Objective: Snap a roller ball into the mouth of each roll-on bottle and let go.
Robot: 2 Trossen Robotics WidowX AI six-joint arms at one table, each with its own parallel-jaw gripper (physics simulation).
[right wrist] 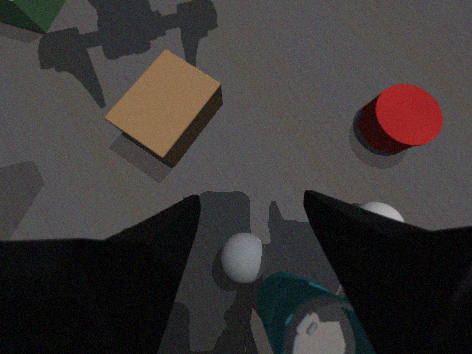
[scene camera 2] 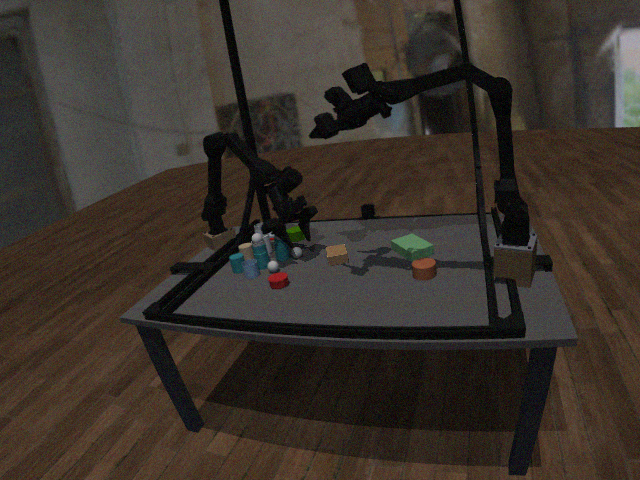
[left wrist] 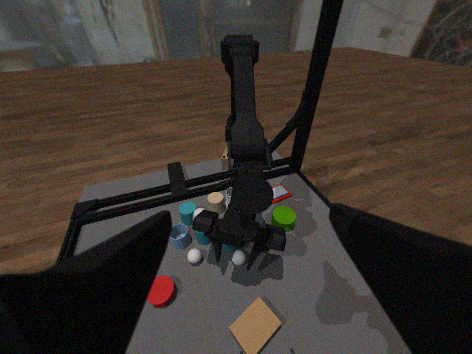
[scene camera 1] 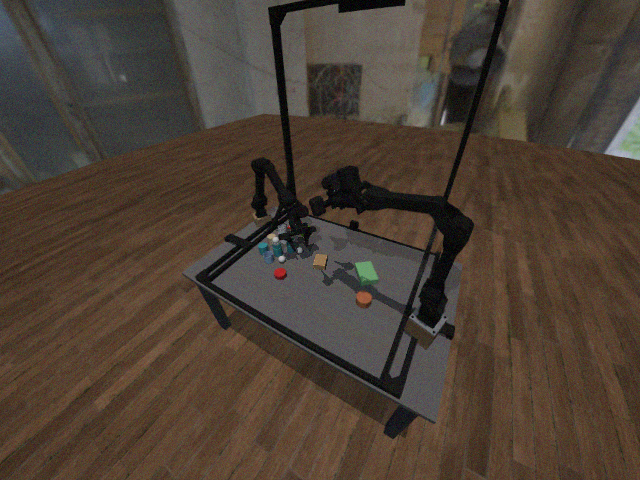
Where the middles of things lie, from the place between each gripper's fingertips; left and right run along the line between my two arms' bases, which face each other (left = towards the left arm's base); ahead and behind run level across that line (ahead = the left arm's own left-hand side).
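Labels:
Red disc [right wrist: 403,116]: 16 cm ahead of my left hand, 11 cm to the right of it, 38 cm below it. My right hand: 16 cm short of the red disc, 2 cm to the right of it, 4 cm above it. By its middle, the red disc is nearer to my right hand than to my left hand.

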